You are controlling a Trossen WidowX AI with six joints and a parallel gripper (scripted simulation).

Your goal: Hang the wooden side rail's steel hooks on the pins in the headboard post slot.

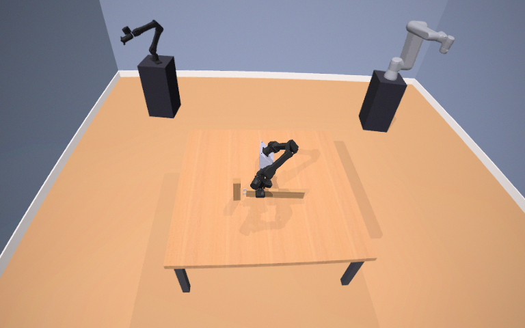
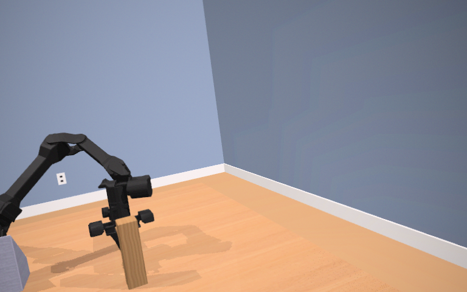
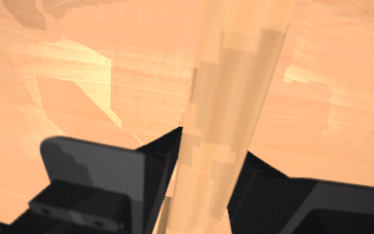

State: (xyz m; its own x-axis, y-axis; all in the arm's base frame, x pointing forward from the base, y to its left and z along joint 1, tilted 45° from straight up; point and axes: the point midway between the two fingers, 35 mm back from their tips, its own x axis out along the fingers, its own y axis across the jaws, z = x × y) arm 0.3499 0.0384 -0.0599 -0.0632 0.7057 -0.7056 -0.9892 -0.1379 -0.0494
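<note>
Now: the headboard post 15 cm to the right of my gripper tip, 4 cm above it and 2 cm ahead of it.
</note>
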